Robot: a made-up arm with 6 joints.
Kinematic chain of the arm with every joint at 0, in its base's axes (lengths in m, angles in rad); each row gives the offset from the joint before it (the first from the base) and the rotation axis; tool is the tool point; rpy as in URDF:
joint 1: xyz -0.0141 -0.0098 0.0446 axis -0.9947 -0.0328 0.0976
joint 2: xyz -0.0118 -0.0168 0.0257 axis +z
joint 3: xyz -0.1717 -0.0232 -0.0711 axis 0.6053 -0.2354 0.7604
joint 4: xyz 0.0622 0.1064 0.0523 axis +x
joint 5: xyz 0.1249 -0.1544 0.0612 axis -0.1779 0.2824 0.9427
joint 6: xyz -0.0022 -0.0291 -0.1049 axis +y
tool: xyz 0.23 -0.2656 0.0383 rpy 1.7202 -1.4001 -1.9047
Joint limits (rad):
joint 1: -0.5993..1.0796
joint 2: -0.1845..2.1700
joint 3: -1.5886..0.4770
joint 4: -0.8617..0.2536
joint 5: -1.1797..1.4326
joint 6: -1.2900..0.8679
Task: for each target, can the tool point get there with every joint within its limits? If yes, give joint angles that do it. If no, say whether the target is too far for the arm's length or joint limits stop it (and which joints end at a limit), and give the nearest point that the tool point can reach.
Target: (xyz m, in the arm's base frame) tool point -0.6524 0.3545 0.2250
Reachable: no: joint limits stop it (at a limit: joint 1, joint 2, joint 3) | nearest point -0.4377 0.1763 0.2400 | short by 0.279 m
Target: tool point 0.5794 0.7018 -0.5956
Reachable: no: too far | nearest point 0.3059 0.2791 -0.2208 | short by 0.628 m
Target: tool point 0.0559 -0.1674 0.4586
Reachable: yes | joints 0.2324 0.9362 -0.0493 -0.7039 -0.9537 -0.6961
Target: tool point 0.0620 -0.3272 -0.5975
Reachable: no: joint limits stop it (at a limit: joint 1, joint 4, joint 5, joint 6) | nearest point 0.0428 -0.2943 -0.4115 | short by 0.190 m
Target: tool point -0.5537 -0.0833 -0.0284
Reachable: no: joint limits stop it (at a limit: joint 1, joint 2, joint 3, joint 4, joint 5, joint 6) | nearest point -0.5752 -0.1318 -0.0222 | short by 0.053 m
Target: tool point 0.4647 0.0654 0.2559
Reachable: yes | joints 0.1286 1.7938 -1.0659 -0.2927 0.1522 0.5157
